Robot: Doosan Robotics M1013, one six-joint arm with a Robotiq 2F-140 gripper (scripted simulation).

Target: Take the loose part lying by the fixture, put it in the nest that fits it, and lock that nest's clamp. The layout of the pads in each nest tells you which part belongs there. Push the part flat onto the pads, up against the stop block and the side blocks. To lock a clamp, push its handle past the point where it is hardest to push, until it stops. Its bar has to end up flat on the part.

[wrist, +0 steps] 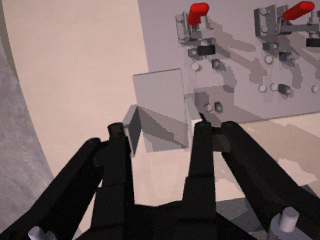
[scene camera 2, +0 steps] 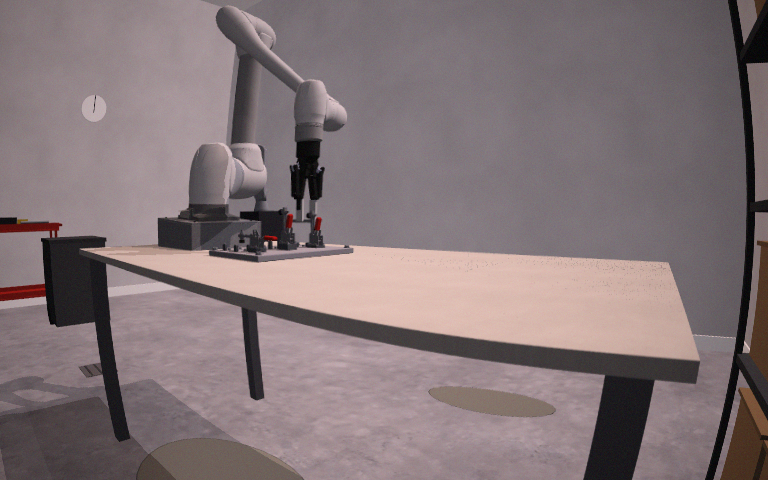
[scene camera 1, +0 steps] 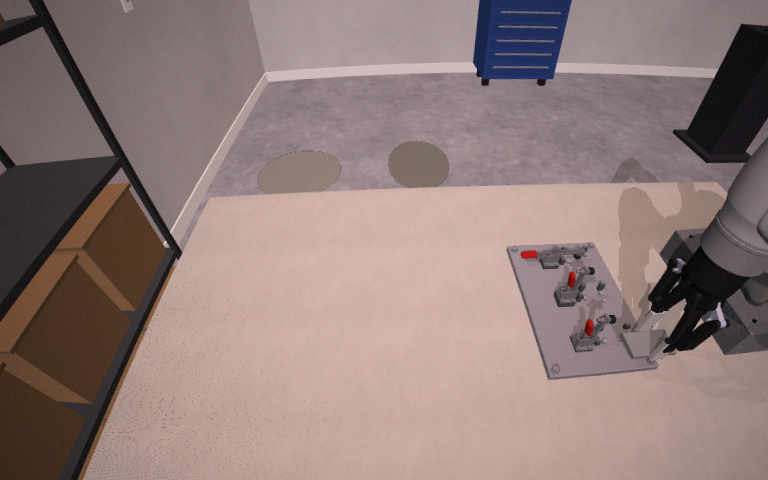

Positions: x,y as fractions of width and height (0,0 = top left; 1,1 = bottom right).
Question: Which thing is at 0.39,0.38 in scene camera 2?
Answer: My gripper.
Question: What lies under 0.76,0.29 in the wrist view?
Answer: A grey fixture plate.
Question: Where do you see a part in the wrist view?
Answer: At 0.50,0.41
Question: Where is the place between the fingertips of my gripper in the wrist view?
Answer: At 0.51,0.47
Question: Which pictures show my gripper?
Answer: The wrist view, scene camera 2 and scene camera 1: all of them.
